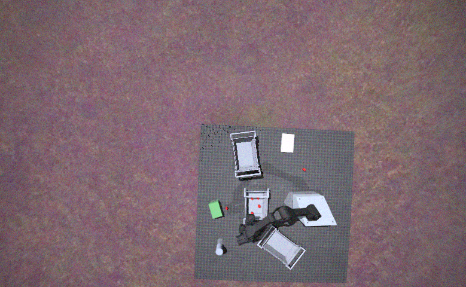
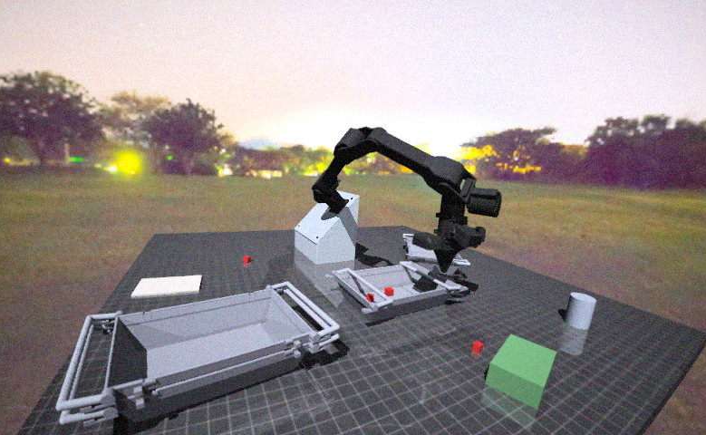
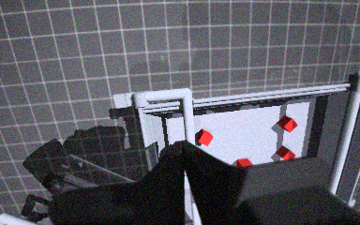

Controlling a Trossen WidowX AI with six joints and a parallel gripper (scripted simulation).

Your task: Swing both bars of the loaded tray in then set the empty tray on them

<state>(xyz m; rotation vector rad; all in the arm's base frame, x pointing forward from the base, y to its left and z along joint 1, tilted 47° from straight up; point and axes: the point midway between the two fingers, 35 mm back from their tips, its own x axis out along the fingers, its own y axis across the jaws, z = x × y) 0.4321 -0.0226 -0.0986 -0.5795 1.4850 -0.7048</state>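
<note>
Right now the grey tray is 250 mm behind my gripper tip, 240 mm to the left of it and 40 mm below it. Also, from my gripper tip: grey cylinder (240 mm ahead, 230 mm to the left, 50 mm below); white slab (590 mm to the right, 360 mm behind, 90 mm below); green block (260 mm ahead, 90 mm to the right, 70 mm below).
</note>
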